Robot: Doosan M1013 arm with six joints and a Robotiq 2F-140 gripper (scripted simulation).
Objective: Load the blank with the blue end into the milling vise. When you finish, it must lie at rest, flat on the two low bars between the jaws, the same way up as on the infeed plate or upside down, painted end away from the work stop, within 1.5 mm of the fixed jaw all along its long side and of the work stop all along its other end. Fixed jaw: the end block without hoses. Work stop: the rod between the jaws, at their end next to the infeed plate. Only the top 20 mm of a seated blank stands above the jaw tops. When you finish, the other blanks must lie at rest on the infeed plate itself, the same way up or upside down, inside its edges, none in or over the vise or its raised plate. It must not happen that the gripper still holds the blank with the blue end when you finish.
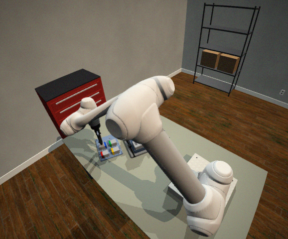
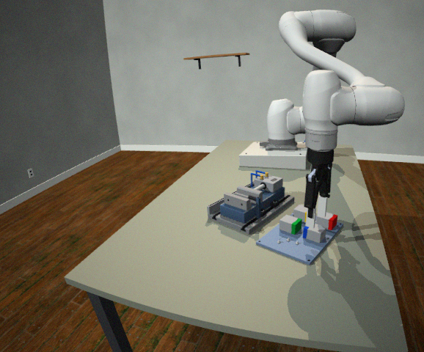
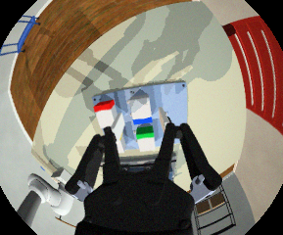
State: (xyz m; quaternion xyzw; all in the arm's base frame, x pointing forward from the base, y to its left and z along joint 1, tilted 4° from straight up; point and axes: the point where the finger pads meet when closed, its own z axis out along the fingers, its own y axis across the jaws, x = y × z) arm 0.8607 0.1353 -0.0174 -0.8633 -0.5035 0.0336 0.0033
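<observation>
Right now my hand is 7 cm above the blue-ended blank. The rest, counted from my hand: green-ended blank: 4 cm behind, 8 cm to the right, 7 cm below; then infeed plate: 2 cm behind, 4 cm to the right, 9 cm below; then red-ended blank: 8 cm behind, 5 cm to the left, 7 cm below.
</observation>
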